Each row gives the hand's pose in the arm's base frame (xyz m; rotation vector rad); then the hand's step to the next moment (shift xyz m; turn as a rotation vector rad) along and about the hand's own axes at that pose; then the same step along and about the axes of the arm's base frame.
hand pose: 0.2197 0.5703 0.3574 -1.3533 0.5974 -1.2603
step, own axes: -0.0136 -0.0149 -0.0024 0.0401 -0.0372 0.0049
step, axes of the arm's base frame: -0.0109 0.0148 0.0087 0.0047 -0.0253 0.0485
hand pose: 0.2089 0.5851 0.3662 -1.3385 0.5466 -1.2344
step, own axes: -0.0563 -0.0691 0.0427 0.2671 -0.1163 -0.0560
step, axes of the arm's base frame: -0.0052 0.0824 0.0543 -0.0007 -0.2341 0.1822
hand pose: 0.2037 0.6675 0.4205 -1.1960 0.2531 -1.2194
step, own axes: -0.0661 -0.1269 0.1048 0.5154 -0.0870 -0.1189
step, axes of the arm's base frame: -0.0256 0.1296 0.1183 0.0708 -0.4758 0.2365
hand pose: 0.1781 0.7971 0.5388 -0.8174 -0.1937 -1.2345
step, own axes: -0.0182 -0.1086 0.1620 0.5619 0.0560 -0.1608
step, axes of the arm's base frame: -0.0564 0.1081 0.1533 0.2024 -0.5248 0.1684
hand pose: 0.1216 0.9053 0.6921 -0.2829 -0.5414 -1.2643
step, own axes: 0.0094 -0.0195 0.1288 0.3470 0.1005 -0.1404
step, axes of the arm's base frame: -0.0462 0.0495 0.1117 0.1972 -0.3250 0.0753
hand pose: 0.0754 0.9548 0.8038 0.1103 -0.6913 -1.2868
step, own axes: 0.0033 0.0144 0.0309 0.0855 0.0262 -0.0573
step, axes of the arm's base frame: -0.0038 0.0105 0.0324 0.0618 -0.0864 0.0011
